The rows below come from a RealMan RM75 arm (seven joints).
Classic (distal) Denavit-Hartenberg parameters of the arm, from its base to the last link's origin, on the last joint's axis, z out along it. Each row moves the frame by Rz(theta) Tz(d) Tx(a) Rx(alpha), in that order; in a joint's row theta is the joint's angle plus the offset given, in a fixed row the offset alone. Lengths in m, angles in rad.
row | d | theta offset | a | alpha
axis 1 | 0.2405 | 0 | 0 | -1.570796
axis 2 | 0 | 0 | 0 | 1.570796
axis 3 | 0.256 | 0 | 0 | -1.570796
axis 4 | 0 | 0 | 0 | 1.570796
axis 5 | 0.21 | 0 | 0 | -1.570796
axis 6 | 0 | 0 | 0 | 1.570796
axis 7 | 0.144 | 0 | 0 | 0
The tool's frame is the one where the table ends.
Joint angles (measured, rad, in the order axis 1, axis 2, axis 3, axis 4, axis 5, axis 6, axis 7), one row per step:
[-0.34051 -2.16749 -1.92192 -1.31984 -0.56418 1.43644 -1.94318]
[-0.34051 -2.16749 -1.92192 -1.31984 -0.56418 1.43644 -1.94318]
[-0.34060 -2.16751 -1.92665 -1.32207 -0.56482 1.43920 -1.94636]
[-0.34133 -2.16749 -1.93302 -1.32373 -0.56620 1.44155 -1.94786]
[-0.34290 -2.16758 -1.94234 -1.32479 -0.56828 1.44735 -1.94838]
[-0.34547 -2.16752 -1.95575 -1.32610 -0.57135 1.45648 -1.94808]
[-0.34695 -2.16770 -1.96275 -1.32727 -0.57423 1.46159 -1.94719]
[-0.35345 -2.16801 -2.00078 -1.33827 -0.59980 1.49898 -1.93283]
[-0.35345 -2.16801 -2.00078 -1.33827 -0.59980 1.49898 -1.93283]
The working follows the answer.
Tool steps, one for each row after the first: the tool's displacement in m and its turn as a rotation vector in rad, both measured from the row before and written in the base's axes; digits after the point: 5 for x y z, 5 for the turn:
[0.00000 0.00000 0.00000 0.00000 0.00000 0.00000]
[0.00000 0.00010 0.00102 0.00359 -0.00268 0.00454]
[0.00001 0.00035 0.00121 0.00439 -0.00347 0.00349]
[-0.00001 0.00014 0.00141 0.00275 -0.00535 0.00486]
[0.00002 0.00015 0.00202 0.00280 -0.00753 0.00605]
[0.00036 0.00012 0.00099 0.00122 -0.00519 0.00183]
[0.00354 -0.00044 0.00559 -0.00157 -0.03547 -0.00080]
[0.00000 0.00000 0.00000 0.00000 0.00000 0.00000]

Tool pose at each row, in the base's axes (x y z in m, rotation vector in rad; rounded; the steps above come from the unrounded poses):
[-0.26311 0.31249 -0.00558 -2.72805 -0.60968 0.41631]
[-0.26311 0.31249 -0.00558 -2.72805 -0.60968 0.41631]
[-0.26311 0.31260 -0.00456 -2.72475 -0.61684 0.41232]
[-0.26309 0.31294 -0.00335 -2.72117 -0.62278 0.40669]
[-0.26311 0.31308 -0.00194 -2.71952 -0.63103 0.39958]
[-0.26309 0.31324 0.00008 -2.71833 -0.64151 0.38983]
[-0.26273 0.31335 0.00107 -2.71866 -0.64546 0.38283]
[-0.25920 0.31291 0.00666 -2.73280 -0.65379 0.33576]
[-0.25920 0.31291 0.00666 -2.73280 -0.65379 0.33576]

